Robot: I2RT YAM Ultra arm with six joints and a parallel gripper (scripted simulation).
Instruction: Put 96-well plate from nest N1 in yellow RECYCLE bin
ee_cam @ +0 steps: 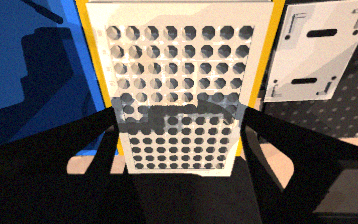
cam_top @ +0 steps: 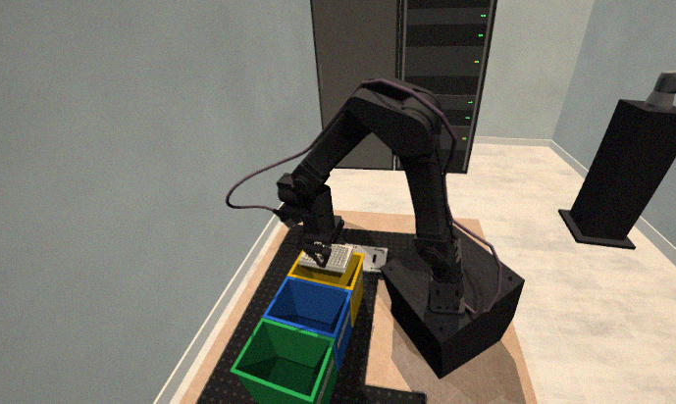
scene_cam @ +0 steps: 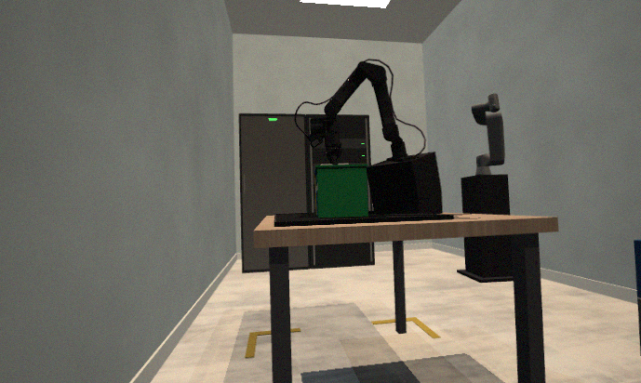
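The yellow bin is 13 cm below my hand and 1 cm ahead of it. Also, from my hand: blue bin: 13 cm to the left, 13 cm below, 1 cm ahead; then white 96-well plate: 1 cm below; then green bin: 26 cm to the left, 13 cm below, 1 cm ahead.
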